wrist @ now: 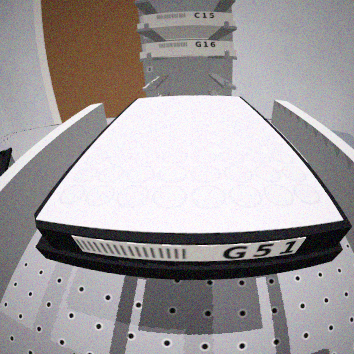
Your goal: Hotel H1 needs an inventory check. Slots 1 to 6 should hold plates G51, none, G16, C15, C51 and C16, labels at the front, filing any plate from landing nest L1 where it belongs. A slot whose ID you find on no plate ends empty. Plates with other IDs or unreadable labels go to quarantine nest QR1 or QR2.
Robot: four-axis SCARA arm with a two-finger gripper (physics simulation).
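Places are measured from the arm's base along level axes (x ahead, y left, z up), in centimetres.
Pixels of known places: gripper, fingertip midpoint: (188, 111).
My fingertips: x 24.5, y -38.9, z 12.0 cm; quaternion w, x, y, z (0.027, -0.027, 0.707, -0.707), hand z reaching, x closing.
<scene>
Behind a point stands the place of what it marks.
A plate with a white top and black edges (190, 160) @[x 24.0, y -33.1, z 12.2 cm] fills the middle of the wrist view, its front label reading G51. My gripper (188, 111) @[x 24.5, y -38.9, z 12.0 cm] is shut on this plate, one pale finger along each side. Behind it stands the hotel (189, 75) @[x 25.7, y -58.6, z 12.2 cm], a grey rack. In it a plate labelled G16 (187, 46) @[x 24.9, y -45.9, z 16.2 cm] sits in one slot, and a plate labelled C15 (185, 17) @[x 24.9, y -45.9, z 19.0 cm] sits in the slot above. Below G16 an open slot with side ledges shows. The lowest part of the hotel is hidden behind the held plate, and its top is cut off by the view's edge.
A perforated light deck (155, 320) @[x 26.0, y -30.3, z 1.3 cm] lies below, with dark shadows across it. A brown door panel (92, 60) in a pale frame is at the back left. A dark object (5, 160) @[x 53.8, y -42.8, z 6.3 cm] shows at the left edge. Pale walls stand behind the hotel.
</scene>
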